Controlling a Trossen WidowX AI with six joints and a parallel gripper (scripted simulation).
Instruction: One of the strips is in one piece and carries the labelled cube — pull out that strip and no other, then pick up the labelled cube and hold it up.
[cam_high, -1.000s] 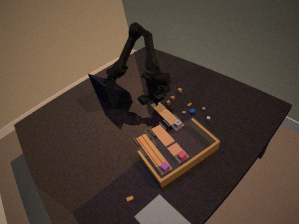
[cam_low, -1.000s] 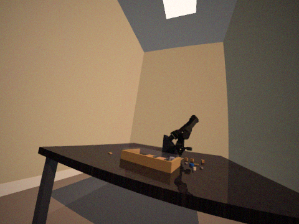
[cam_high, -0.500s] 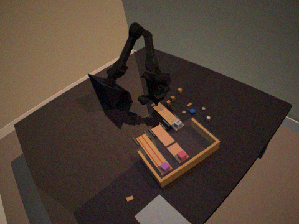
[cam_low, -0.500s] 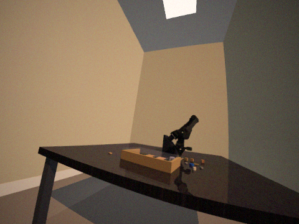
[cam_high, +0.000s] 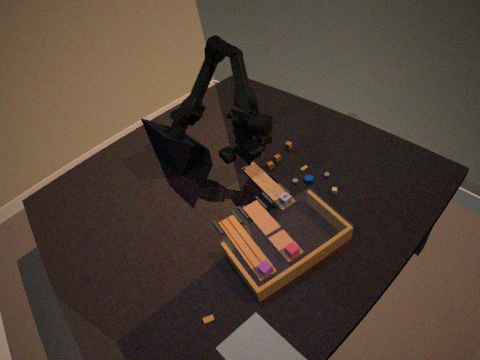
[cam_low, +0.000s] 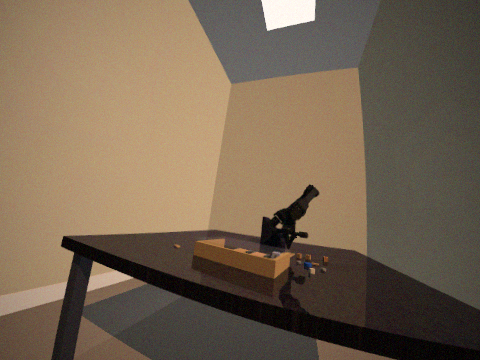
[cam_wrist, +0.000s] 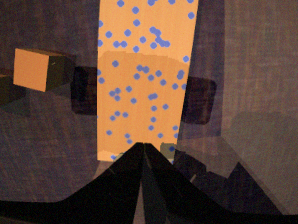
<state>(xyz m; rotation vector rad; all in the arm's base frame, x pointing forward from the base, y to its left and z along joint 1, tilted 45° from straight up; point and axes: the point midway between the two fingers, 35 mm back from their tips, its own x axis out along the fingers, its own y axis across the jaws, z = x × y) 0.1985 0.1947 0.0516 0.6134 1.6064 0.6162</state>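
Now: the dotted strip 100 mm ahead of my gripper tip and 20 mm below it. From my gripper tip the other things lie so: blue cylinder (190 mm ahead, 120 mm to the left, 20 mm below).
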